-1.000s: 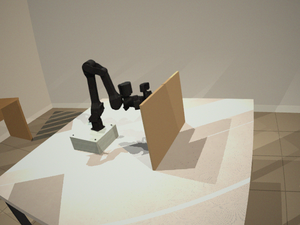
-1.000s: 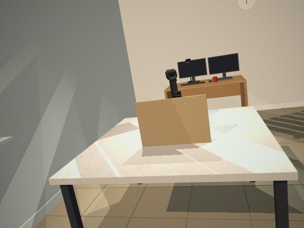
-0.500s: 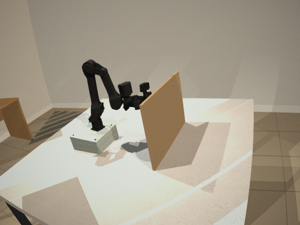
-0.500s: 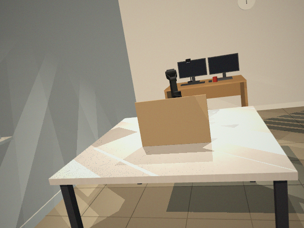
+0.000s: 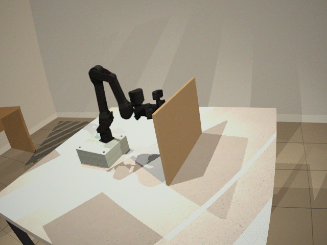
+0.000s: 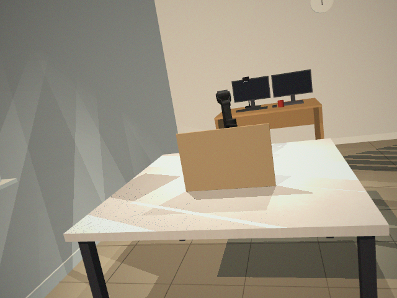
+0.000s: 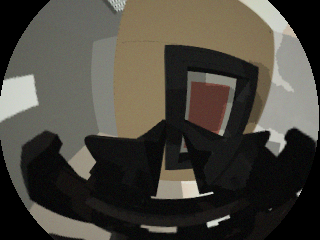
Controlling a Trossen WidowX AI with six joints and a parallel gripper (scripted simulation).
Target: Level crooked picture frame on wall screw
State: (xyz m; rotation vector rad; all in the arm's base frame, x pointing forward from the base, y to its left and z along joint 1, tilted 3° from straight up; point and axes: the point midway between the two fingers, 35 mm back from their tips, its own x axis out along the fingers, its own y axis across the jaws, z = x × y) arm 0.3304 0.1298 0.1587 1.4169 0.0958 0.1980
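The picture frame lies 1 cm ahead of my gripper tip and 5 cm below it. The rest, counted from my gripper tip: tan wall panel: 3 cm ahead, 2 cm to the right, 6 cm below.
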